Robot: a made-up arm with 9 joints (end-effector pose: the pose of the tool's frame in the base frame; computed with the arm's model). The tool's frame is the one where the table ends.
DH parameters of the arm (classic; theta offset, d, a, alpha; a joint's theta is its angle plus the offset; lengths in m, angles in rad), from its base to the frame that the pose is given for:
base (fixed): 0 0.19 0 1.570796
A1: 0 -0.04 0.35 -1.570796
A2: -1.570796 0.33 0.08 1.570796
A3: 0.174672 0 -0.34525 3.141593
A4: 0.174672 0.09 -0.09 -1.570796
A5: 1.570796 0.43 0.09 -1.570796
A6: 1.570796 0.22 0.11 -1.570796
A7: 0 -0.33 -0.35 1.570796
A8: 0 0.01 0.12 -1.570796
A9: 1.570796 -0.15 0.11 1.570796
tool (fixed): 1.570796 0.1 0 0
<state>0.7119 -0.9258 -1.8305 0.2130 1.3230 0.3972 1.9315 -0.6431 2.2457</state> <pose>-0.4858 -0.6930 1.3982 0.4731 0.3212 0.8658</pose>
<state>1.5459 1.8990 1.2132 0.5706 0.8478 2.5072 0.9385 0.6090 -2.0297</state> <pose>0.3797 0.6296 0.4481 -1.6754 0.8361 0.1991</pose>
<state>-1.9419 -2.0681 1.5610 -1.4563 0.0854 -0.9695 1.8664 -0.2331 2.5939</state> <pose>0.6143 0.8798 0.2396 -0.3209 0.0206 -2.3552</pose>
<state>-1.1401 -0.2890 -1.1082 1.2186 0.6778 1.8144 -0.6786 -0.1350 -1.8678</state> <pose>0.8954 -0.1503 0.0892 0.8353 0.0653 0.7153</pose>
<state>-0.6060 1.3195 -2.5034 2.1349 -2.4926 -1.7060 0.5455 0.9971 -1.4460</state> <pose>1.5501 -0.2030 0.2133 -0.6249 0.2077 -2.4431</pose>
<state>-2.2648 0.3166 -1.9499 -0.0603 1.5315 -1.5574 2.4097 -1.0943 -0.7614</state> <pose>0.7828 0.8476 -1.3009 -1.4596 -0.0466 -2.2089</pose>
